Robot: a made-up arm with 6 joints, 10 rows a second.
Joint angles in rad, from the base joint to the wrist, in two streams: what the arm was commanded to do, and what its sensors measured. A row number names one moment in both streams.
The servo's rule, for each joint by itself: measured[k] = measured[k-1] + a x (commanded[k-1-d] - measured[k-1]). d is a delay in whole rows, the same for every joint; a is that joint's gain. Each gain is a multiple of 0.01, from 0.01 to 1. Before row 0 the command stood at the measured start. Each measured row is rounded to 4 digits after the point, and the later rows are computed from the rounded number. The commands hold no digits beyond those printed.
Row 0, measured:
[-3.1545 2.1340 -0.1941 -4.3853 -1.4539 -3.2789]
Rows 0 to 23, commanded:
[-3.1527 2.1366 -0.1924 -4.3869 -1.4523 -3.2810]
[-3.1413 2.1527 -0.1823 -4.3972 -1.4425 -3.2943]
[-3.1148 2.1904 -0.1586 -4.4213 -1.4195 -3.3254]
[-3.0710 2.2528 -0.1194 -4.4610 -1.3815 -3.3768]
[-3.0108 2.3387 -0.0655 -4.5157 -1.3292 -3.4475]
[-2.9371 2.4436 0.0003 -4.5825 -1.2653 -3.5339]
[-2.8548 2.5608 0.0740 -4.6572 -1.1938 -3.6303]
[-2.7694 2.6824 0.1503 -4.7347 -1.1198 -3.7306]
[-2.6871 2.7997 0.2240 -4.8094 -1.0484 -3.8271]
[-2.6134 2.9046 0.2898 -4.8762 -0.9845 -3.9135]
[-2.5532 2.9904 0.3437 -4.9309 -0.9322 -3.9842]
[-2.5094 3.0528 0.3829 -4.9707 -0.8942 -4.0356]
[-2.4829 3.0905 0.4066 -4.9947 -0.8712 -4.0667]
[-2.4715 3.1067 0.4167 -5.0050 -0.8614 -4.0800]
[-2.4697 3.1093 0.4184 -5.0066 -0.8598 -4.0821]
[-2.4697 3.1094 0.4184 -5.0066 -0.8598 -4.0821]
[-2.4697 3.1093 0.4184 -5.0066 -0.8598 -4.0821]
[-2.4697 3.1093 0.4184 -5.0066 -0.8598 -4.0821]
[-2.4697 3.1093 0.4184 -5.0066 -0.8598 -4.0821]
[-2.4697 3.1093 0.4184 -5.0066 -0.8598 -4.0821]
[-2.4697 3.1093 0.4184 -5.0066 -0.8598 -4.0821]
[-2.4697 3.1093 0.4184 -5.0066 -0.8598 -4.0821]
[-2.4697 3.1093 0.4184 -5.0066 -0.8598 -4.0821]
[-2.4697 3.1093 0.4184 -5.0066 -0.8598 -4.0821]
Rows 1 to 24, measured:
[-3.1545 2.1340 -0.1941 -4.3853 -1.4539 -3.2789]
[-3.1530 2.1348 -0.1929 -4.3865 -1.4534 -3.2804]
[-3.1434 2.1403 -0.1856 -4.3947 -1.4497 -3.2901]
[-3.1199 2.1558 -0.1670 -4.4152 -1.4394 -3.3148]
[-3.0798 2.1859 -0.1342 -4.4505 -1.4197 -3.3582]
[-3.0232 2.2333 -0.0868 -4.5007 -1.3889 -3.4207]
[-2.9526 2.2985 -0.0267 -4.5637 -1.3469 -3.4999]
[-2.8724 2.3798 0.0428 -4.6357 -1.2948 -3.5912]
[-2.7879 2.4736 0.1170 -4.7119 -1.2353 -3.6888]
[-2.7052 2.5747 0.1908 -4.7870 -1.1718 -3.7856]
[-2.6299 2.6770 0.2591 -4.8557 -1.1081 -3.8751]
[-2.5670 2.7742 0.3175 -4.9136 -1.0483 -3.9515]
[-2.5198 2.8606 0.3626 -4.9576 -0.9959 -4.0104]
[-2.4895 2.9319 0.3930 -4.9862 -0.9535 -4.0498]
[-2.4747 2.9861 0.4094 -5.0007 -0.9222 -4.0709]
[-2.4706 3.0243 0.4156 -5.0052 -0.9010 -4.0787]
[-2.4699 3.0507 0.4175 -5.0063 -0.8870 -4.0811]
[-2.4697 3.0689 0.4181 -5.0065 -0.8778 -4.0818]
[-2.4697 3.0814 0.4183 -5.0066 -0.8717 -4.0820]
[-2.4697 3.0900 0.4184 -5.0066 -0.8677 -4.0821]
[-2.4697 3.0960 0.4184 -5.0066 -0.8650 -4.0821]
[-2.4697 3.1001 0.4184 -5.0066 -0.8632 -4.0821]
[-2.4697 3.1030 0.4184 -5.0066 -0.8620 -4.0821]
[-2.4697 3.1050 0.4184 -5.0066 -0.8613 -4.0821]
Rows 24 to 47, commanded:
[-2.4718 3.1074 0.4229 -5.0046 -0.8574 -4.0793]
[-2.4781 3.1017 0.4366 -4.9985 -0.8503 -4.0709]
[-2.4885 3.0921 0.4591 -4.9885 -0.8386 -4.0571]
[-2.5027 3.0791 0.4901 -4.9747 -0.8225 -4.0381]
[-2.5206 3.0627 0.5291 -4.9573 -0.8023 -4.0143]
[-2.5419 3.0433 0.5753 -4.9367 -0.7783 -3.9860]
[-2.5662 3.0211 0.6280 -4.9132 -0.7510 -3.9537]
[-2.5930 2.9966 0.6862 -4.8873 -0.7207 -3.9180]
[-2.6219 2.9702 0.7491 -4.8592 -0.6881 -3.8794]
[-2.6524 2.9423 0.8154 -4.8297 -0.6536 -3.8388]
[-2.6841 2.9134 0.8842 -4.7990 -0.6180 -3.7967]
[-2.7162 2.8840 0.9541 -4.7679 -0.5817 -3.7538]
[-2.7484 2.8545 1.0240 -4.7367 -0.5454 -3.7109]
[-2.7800 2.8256 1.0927 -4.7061 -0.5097 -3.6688]
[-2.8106 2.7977 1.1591 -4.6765 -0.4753 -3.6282]
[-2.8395 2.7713 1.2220 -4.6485 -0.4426 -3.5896]
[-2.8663 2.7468 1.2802 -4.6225 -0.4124 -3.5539]
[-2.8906 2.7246 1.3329 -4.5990 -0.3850 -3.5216]
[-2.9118 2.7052 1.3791 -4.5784 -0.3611 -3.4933]
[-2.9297 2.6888 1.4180 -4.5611 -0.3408 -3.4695]
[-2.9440 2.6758 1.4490 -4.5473 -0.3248 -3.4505]
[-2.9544 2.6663 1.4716 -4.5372 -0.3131 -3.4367]
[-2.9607 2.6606 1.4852 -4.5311 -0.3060 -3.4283]
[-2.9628 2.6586 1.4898 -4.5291 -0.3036 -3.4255]
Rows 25 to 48, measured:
[-2.4697 3.1063 0.4184 -5.0066 -0.8608 -4.0821]
[-2.4714 3.1066 0.4215 -5.0051 -0.8596 -4.0801]
[-2.4769 3.1051 0.4319 -5.0000 -0.8564 -4.0737]
[-2.4864 3.1011 0.4507 -4.9911 -0.8503 -4.0621]
[-2.4998 3.0943 0.4779 -4.9785 -0.8408 -4.0453]
[-2.5169 3.0845 0.5132 -4.9622 -0.8277 -4.0236]
[-2.5374 3.0717 0.5560 -4.9426 -0.8109 -3.9973]
[-2.5610 3.0560 0.6057 -4.9200 -0.7905 -3.9668]
[-2.5872 3.0376 0.6612 -4.8948 -0.7668 -3.9326]
[-2.6157 3.0167 0.7219 -4.8674 -0.7400 -3.8954]
[-2.6458 2.9936 0.7864 -4.8384 -0.7106 -3.8558]
[-2.6772 2.9687 0.8539 -4.8081 -0.6791 -3.8144]
[-2.7092 2.9424 0.9230 -4.7771 -0.6460 -3.7720]
[-2.7413 2.9152 0.9927 -4.7460 -0.6118 -3.7292]
[-2.7730 2.8874 1.0617 -4.7153 -0.5771 -3.6869]
[-2.8038 2.8596 1.1289 -4.6854 -0.5425 -3.6458]
[-2.8331 2.8322 1.1931 -4.6570 -0.5085 -3.6065]
[-2.8603 2.8057 1.2532 -4.6304 -0.4758 -3.5697]
[-2.8851 2.7806 1.3082 -4.6062 -0.4449 -3.5360]
[-2.9070 2.7572 1.3571 -4.5848 -0.4164 -3.5061]
[-2.9256 2.7360 1.3991 -4.5666 -0.3907 -3.4805]
[-2.9407 2.7173 1.4335 -4.5517 -0.3683 -3.4595]
[-2.9519 2.7015 1.4598 -4.5405 -0.3495 -3.4435]
[-2.9591 2.6888 1.4773 -4.5333 -0.3347 -3.4329]

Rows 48 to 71, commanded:
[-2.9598 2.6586 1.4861 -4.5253 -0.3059 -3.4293]
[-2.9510 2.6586 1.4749 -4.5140 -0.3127 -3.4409]
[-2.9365 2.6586 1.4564 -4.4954 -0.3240 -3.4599]
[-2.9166 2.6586 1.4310 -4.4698 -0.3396 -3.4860]
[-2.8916 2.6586 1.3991 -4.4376 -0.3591 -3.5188]
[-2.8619 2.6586 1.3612 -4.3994 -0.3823 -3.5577]
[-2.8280 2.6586 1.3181 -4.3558 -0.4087 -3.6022]
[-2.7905 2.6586 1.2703 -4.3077 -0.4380 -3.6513]
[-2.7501 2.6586 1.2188 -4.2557 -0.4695 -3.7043]
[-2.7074 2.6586 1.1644 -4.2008 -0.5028 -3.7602]
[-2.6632 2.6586 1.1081 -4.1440 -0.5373 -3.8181]
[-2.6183 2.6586 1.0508 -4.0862 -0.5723 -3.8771]
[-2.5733 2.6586 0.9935 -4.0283 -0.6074 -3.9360]
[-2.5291 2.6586 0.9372 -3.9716 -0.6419 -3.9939]
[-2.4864 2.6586 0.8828 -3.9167 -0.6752 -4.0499]
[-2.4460 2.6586 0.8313 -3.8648 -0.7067 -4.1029]
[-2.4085 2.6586 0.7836 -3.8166 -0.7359 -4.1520]
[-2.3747 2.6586 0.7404 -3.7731 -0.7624 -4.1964]
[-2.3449 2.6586 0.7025 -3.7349 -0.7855 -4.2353]
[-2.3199 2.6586 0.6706 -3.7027 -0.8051 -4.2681]
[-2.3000 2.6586 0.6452 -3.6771 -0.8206 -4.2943]
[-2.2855 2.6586 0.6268 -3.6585 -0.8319 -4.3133]
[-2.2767 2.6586 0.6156 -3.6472 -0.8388 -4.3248]
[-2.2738 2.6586 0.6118 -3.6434 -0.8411 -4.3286]
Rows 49 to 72, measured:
[-2.9621 2.6794 1.4859 -4.5301 -0.3241 -3.4277]
[-2.9602 2.6730 1.4860 -4.5264 -0.3179 -3.4288]
[-2.9527 2.6685 1.4783 -4.5169 -0.3161 -3.4373]
[-2.9394 2.6654 1.4632 -4.5003 -0.3188 -3.4531]
[-2.9207 2.6633 1.4410 -4.4768 -0.3259 -3.4761]
[-2.8968 2.6618 1.4121 -4.4466 -0.3372 -3.5060]
[-2.8682 2.6608 1.3770 -4.4103 -0.3525 -3.5422]
[-2.8352 2.6601 1.3364 -4.3683 -0.3716 -3.5842]
[-2.7985 2.6596 1.2908 -4.3216 -0.3942 -3.6312]
[-2.7588 2.6593 1.2411 -4.2709 -0.4198 -3.6824]
[-2.7167 2.6591 1.1882 -4.2169 -0.4480 -3.7369]
[-2.6728 2.6589 1.1329 -4.1608 -0.4784 -3.7937]
[-2.6281 2.6588 1.0763 -4.1034 -0.5103 -3.8521]
[-2.5832 2.6587 1.0192 -4.0456 -0.5433 -3.9108]
[-2.5388 2.6587 0.9626 -3.9886 -0.5768 -3.9690]
[-2.4958 2.6587 0.9075 -3.9332 -0.6103 -4.0256]
[-2.4550 2.6587 0.8549 -3.8805 -0.6431 -4.0797]
[-2.4169 2.6587 0.8057 -3.8313 -0.6747 -4.1303]
[-2.3823 2.6587 0.7606 -3.7865 -0.7045 -4.1766]
[-2.3516 2.6587 0.7205 -3.7468 -0.7320 -4.2177]
[-2.3256 2.6587 0.6861 -3.7128 -0.7569 -4.2530]
[-2.3046 2.6587 0.6579 -3.6853 -0.7786 -4.2819]
[-2.2889 2.6587 0.6364 -3.6647 -0.7967 -4.3039]
[-2.2789 2.6587 0.6220 -3.6512 -0.8110 -4.3185]

